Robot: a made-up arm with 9 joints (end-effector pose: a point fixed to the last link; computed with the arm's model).
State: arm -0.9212 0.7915 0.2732 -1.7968 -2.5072 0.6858 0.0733 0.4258 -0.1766
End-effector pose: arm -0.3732 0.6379 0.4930 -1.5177 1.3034 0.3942
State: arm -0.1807 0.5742 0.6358 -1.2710 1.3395 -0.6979 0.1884 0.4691 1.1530
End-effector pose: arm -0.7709 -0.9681 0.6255 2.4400 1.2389 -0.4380
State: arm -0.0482 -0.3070 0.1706 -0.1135 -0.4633 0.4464 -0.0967 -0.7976 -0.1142
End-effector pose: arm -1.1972 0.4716 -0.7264 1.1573 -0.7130 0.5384
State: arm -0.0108 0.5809 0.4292 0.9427 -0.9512 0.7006 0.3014 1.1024 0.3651
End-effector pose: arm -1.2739 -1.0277 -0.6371 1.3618 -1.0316 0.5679
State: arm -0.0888 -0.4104 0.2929 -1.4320 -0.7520 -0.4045 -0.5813 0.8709 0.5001
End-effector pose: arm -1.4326 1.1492 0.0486 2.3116 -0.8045 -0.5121
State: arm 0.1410 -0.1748 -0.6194 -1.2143 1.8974 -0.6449 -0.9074 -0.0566 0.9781
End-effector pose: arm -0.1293 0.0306 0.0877 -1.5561 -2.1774 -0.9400
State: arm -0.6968 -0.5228 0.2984 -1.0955 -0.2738 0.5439 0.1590 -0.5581 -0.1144
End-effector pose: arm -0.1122 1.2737 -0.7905 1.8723 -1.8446 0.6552
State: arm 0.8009 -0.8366 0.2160 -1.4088 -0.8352 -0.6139 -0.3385 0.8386 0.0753
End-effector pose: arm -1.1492 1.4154 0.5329 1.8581 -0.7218 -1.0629
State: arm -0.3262 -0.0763 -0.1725 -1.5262 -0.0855 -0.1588 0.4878 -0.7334 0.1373
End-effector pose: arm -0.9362 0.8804 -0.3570 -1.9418 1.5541 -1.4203
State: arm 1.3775 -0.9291 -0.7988 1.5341 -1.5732 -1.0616 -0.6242 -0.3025 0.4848
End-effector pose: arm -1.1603 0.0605 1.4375 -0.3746 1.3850 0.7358
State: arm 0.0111 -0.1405 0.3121 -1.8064 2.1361 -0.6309 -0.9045 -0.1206 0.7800
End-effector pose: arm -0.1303 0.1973 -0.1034 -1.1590 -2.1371 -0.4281
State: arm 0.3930 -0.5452 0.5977 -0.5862 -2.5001 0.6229 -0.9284 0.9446 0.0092
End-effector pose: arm -0.8845 1.0473 -0.5468 2.0883 -1.6079 -0.3083
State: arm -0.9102 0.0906 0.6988 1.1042 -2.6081 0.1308 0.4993 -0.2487 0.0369
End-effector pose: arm 0.4445 -0.4074 0.0491 0.8867 0.1646 -2.8875
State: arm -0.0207 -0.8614 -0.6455 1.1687 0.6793 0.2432 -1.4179 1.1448 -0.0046
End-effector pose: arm 0.0922 0.4932 -0.0066 -0.4272 0.0426 2.8712
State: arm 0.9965 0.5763 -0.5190 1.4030 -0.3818 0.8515 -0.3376 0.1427 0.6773
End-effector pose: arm -1.9945 -0.5018 1.1267 1.0493 -0.2567 0.1526
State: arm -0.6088 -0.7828 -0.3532 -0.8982 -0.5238 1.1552 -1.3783 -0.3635 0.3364
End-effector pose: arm -0.2478 1.3557 -0.7823 -2.2594 0.7809 -0.7497
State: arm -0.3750 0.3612 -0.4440 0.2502 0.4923 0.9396 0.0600 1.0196 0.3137
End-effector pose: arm -1.3856 0.6696 -0.2965 1.3021 -0.8720 -1.1804
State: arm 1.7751 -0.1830 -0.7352 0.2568 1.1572 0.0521 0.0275 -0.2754 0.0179
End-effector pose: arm -0.1134 0.1818 2.0670 1.3019 1.6000 -1.7808
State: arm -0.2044 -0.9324 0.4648 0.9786 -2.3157 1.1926 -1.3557 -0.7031 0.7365
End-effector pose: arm -0.5761 -0.4499 -0.9846 0.5153 -0.8951 1.9013
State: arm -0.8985 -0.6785 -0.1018 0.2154 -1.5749 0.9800 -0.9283 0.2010 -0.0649
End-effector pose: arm 1.1600 0.7767 -0.9305 -1.8391 2.0950 -1.3420
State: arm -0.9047 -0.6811 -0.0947 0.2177 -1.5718 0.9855 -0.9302 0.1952 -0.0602
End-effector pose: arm 1.1686 0.7744 -0.9293 -1.8257 2.1043 -1.3418
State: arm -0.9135 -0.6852 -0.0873 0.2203 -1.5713 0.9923 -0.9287 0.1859 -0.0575
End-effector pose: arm 1.1859 0.7691 -0.9211 -1.7994 2.1154 -1.3486
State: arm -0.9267 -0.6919 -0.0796 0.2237 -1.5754 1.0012 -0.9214 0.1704 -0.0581
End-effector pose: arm 1.2177 0.7581 -0.9006 -1.7504 2.1300 -1.3672
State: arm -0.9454 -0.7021 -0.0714 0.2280 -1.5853 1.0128 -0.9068 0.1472 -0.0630
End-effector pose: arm 1.2665 0.7397 -0.8635 -1.6725 2.1481 -1.3989
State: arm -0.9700 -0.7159 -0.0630 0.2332 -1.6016 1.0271 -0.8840 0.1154 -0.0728
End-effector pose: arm 1.3309 0.7122 -0.8066 -1.5625 2.1688 -1.4424
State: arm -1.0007 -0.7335 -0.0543 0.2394 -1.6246 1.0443 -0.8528 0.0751 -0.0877
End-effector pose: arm 1.4067 0.6746 -0.7274 -1.4194 2.1903 -1.4933
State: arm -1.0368 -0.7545 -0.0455 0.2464 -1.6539 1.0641 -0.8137 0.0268 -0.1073
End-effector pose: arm 1.4862 0.6268 -0.6257 -1.2453 2.2102 -1.5449
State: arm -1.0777 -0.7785 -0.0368 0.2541 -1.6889 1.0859 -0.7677 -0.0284 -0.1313
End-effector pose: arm 1.5609 0.5694 -0.5034 -1.0447 2.2262 -1.5900
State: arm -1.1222 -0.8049 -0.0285 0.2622 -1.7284 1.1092 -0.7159 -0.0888 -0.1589
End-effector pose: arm 1.6225 0.5049 -0.3652 -0.8248 2.2357 -1.6212
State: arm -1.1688 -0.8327 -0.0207 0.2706 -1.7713 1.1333 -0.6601 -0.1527 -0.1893
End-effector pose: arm 1.6642 0.4361 -0.2193 -0.5950 2.2373 -1.6338
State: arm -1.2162 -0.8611 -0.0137 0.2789 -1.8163 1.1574 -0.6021 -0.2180 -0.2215
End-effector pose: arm 1.6836 0.3670 -0.0737 -0.3650 2.2301 -1.6251
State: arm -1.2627 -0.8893 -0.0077 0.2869 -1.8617 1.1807 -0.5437 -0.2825 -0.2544
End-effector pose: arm 1.6816 0.3014 0.0630 -0.1447 2.2146 -1.5956
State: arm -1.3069 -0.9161 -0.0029 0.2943 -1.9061 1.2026 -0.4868 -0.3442 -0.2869
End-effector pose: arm 1.6624 0.2428 0.1846 0.0574 2.1915 -1.5493
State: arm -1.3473 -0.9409 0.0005 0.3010 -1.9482 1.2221 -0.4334 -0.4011 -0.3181
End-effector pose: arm 1.6318 0.1928 0.2871 0.2351 2.1634 -1.4919
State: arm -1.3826 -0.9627 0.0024 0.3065 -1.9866 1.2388 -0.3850 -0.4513 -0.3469
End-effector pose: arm 1.5959 0.1527 0.3695 0.3841 2.1324 -1.4304
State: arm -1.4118 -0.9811 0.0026 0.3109 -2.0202 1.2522 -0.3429 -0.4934 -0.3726
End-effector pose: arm 1.5599 0.1222 0.4329 0.5035 2.1015 -1.3713
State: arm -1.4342 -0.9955 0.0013 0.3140 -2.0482 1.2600 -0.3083 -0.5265 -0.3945
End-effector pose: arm 1.5278 0.0998 0.4784 0.5944 2.0755 -1.3203
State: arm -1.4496 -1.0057 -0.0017 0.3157 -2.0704 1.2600 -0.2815 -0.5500 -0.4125
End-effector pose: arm 1.5017 0.0838 0.5084 0.6602 2.0579 -1.2807
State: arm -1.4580 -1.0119 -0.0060 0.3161 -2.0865 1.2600 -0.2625 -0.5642 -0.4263
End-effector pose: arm 1.4821 0.0751 0.5272 0.7003 2.0427 -1.2557
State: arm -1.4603 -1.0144 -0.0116 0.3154 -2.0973 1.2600 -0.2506 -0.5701 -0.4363
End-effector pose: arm 1.4683 0.0722 0.5375 0.7189 2.0304 -1.2453
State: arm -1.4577 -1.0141 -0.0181 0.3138 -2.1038 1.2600 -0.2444 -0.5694 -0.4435
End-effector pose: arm 1.4595 0.0737 0.5413 0.7207 2.0209 -1.2468
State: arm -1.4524 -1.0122 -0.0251 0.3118 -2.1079 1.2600 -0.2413 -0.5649 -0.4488
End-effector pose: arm 1.4534 0.0775 0.5419 0.7136 2.0128 -1.2551
